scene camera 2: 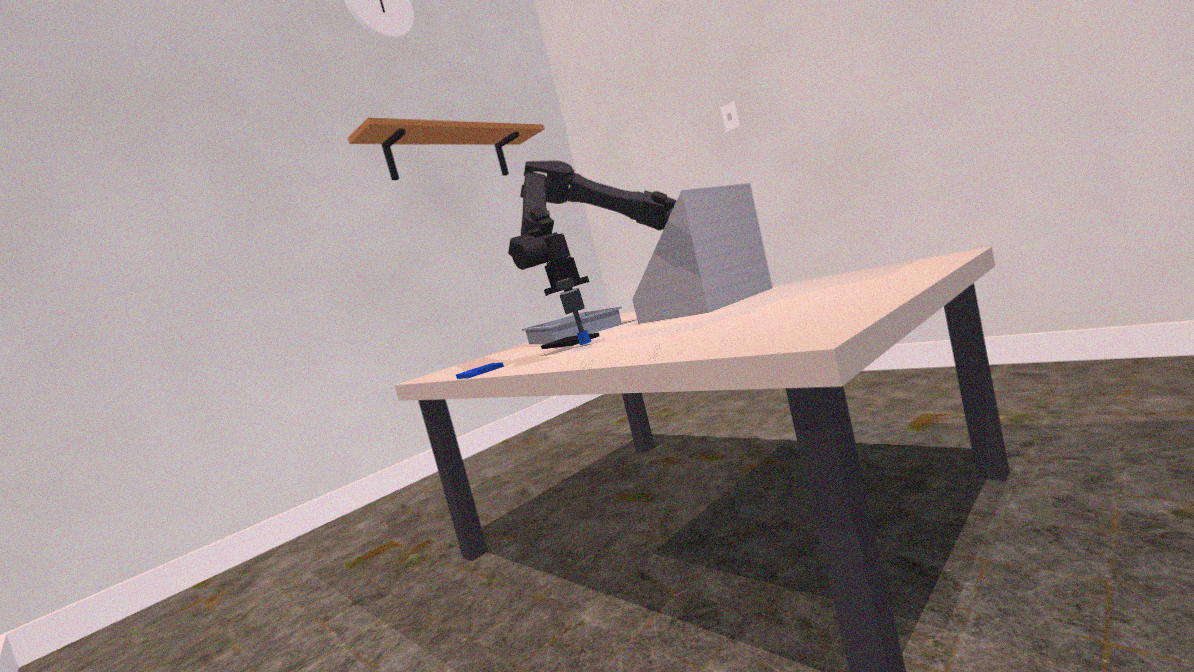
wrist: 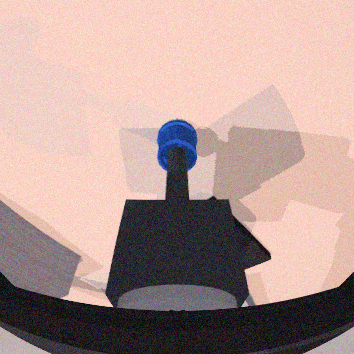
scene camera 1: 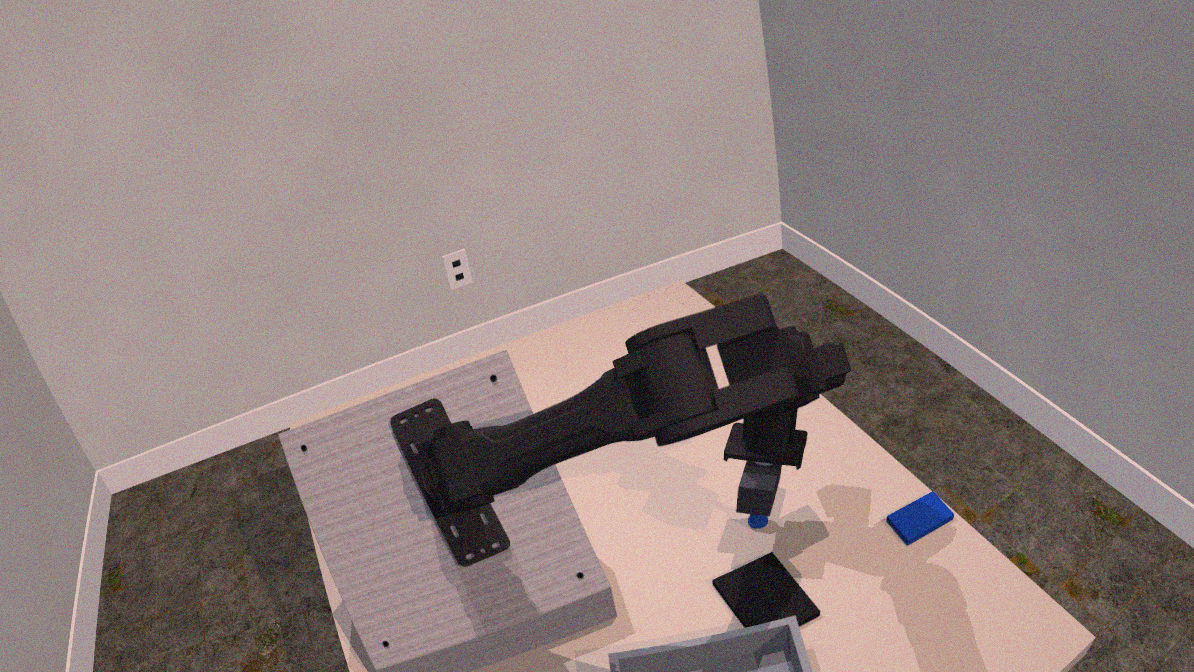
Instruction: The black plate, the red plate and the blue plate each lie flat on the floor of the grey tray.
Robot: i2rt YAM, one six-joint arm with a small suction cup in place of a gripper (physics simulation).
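Frame: origin at the arm's base, x right, y back, z down, level; metres.
Seen in the pictures: hand, tool point: [scene camera 2: 585, 343] [wrist: 176, 137] [scene camera 1: 757, 521]; arm's base, link origin: [scene camera 2: 690, 232] [scene camera 1: 448, 484].
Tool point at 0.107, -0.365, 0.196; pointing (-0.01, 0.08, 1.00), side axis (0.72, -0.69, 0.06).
Note:
Offsets run from my tool point to a thing's middle, as dx, dy, dz. Level surfaces: height alone.
The black plate @(+0.127, +0.072, +0.000) [scene camera 1: 766, 589] [scene camera 2: 556, 343] [wrist: 254, 246] lies on the table beside the grey tray @(+0.274, +0.231, -0.020) [scene camera 1: 708, 646] [scene camera 2: 547, 334]; in the wrist view the suction mount hides most of it. The blue plate @(+0.160, -0.188, +0.000) [scene camera 1: 919, 518] [scene camera 2: 479, 370] lies flat on the table near its edge. The red plate does not show in these views; only part of the tray's inside shows. My suction gripper [scene camera 1: 757, 521] [scene camera 2: 584, 338] [wrist: 177, 140] has nothing on its blue cup. The cup is at or just above the table top, beside the black plate and not over it.
The grey arm base block [scene camera 1: 434, 509] [scene camera 2: 731, 242] stands on the table @(dz +0.005) [scene camera 1: 668, 550] [scene camera 2: 751, 342], on the far side from the blue plate. A wooden shelf [scene camera 2: 447, 131] hangs on the wall behind.

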